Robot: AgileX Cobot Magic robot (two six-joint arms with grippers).
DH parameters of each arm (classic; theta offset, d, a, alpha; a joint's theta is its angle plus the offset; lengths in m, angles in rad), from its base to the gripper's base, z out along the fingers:
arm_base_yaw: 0 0.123 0 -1.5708
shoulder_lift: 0.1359 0 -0.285 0
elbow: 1.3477 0 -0.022 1.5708
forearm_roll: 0 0.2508 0 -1.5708
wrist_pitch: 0 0 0.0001 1.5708
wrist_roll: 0 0.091 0 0
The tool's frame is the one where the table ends.
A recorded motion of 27 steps. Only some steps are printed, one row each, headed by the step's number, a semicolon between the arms.
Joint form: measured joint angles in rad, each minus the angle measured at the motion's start. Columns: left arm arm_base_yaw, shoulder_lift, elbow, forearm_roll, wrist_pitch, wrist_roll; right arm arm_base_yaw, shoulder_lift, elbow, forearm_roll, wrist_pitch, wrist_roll.
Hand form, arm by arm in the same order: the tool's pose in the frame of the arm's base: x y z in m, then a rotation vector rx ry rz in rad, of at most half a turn. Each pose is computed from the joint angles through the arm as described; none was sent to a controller.
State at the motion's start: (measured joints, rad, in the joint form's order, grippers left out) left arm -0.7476 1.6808 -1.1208 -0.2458 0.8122 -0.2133; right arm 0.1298 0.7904 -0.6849 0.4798 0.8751 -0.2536
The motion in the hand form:
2: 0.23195 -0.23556 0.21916 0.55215 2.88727 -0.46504; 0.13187 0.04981 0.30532 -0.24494 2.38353 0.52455
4: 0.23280 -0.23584 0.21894 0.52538 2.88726 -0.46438; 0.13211 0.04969 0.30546 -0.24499 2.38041 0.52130
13: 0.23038 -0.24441 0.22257 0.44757 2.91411 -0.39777; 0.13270 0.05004 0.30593 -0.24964 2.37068 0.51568
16: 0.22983 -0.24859 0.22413 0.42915 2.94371 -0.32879; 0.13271 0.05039 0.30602 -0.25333 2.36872 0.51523
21: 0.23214 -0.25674 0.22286 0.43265 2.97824 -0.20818; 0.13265 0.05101 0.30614 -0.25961 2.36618 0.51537
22: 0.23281 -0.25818 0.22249 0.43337 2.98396 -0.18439; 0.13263 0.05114 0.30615 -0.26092 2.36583 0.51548
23: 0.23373 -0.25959 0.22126 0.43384 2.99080 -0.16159; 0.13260 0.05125 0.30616 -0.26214 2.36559 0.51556
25: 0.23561 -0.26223 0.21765 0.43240 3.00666 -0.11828; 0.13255 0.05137 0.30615 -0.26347 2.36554 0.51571
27: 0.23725 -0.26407 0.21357 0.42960 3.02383 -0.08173; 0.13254 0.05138 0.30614 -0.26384 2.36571 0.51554
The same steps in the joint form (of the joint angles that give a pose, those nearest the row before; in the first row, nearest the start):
2: 0.0026 0.0014 -0.0007 0.0008 -0.0094 -0.0092; 0.0021 -0.0002 0.0000 -0.0021 -0.0039 -0.0003
4: 0.0022 0.0028 -0.0012 0.0068 -0.0167 -0.0303; 0.0026 -0.0003 0.0000 -0.0041 -0.0077 -0.0003
13: -0.0360 0.0172 -0.0408 0.0892 0.0214 -0.1769; 0.0087 -0.0003 0.0000 -0.0083 -0.0195 -0.0004
16: -0.0550 0.0345 -0.0758 0.1402 0.0771 -0.2435; 0.0122 -0.0003 0.0000 -0.0095 -0.0219 -0.0003
21: -0.0808 0.0795 -0.1383 0.2122 0.1608 -0.3102; 0.0180 -0.0003 0.0000 -0.0110 -0.0249 -0.0003
22: -0.0849 0.0886 -0.1504 0.2249 0.1769 -0.3207; 0.0191 -0.0003 0.0000 -0.0112 -0.0253 -0.0003
23: -0.0879 0.0995 -0.1613 0.2355 0.1909 -0.3292; 0.0201 -0.0003 0.0000 -0.0115 -0.0256 -0.0003
25: -0.0927 0.1225 -0.1804 0.2525 0.2158 -0.3444; 0.0211 -0.0004 0.0000 -0.0117 -0.0257 -0.0003
27: -0.0951 0.1433 -0.1944 0.2629 0.2365 -0.3549; 0.0213 -0.0003 0.0000 -0.0120 -0.0256 -0.0003

